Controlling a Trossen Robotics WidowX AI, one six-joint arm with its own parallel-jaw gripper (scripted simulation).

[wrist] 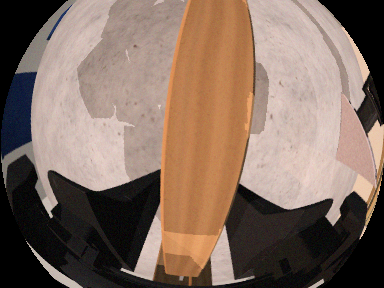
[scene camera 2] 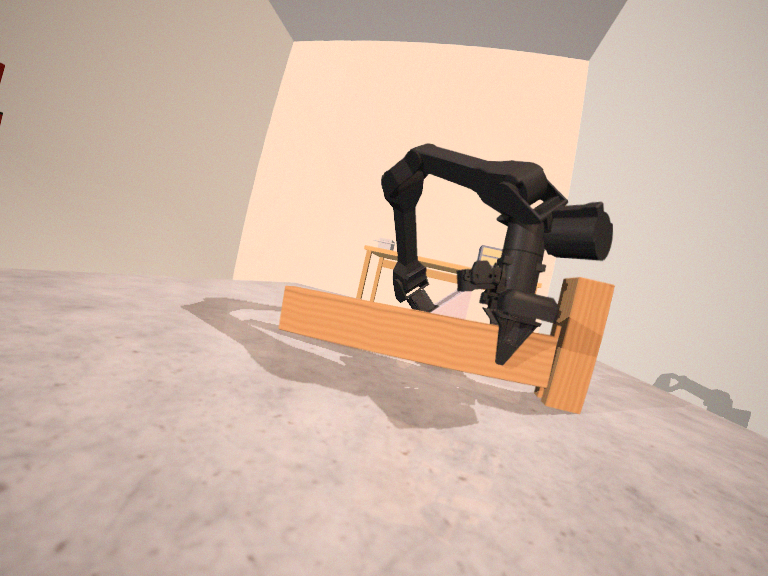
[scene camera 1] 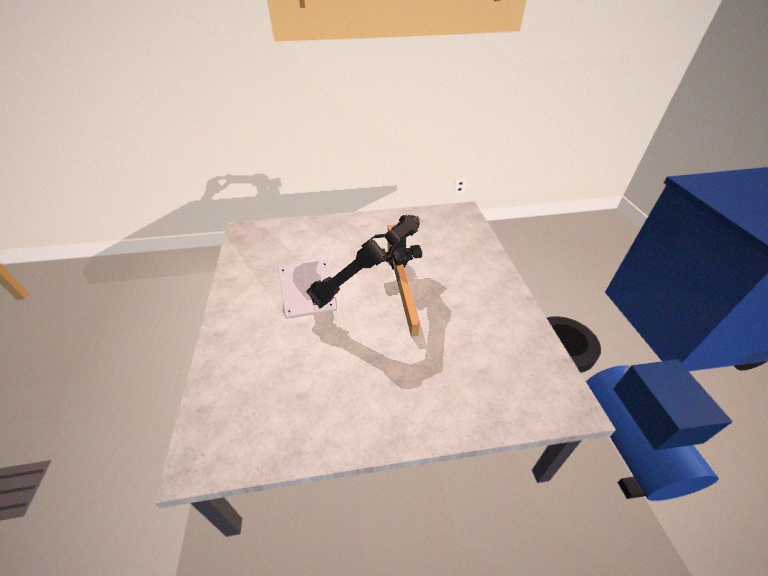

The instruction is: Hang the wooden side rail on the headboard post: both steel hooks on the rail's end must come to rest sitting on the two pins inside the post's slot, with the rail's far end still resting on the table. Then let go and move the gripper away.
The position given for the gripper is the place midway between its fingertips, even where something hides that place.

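The gripper [scene camera 2: 495,360] can be seen in the wrist view [wrist: 193,178] as well. A wooden side rail [scene camera 2: 469,346] is part of the scene, visible also in scene camera 1 [scene camera 1: 411,315] and in the wrist view [wrist: 207,123], and there is a headboard post [scene camera 2: 584,304] too.
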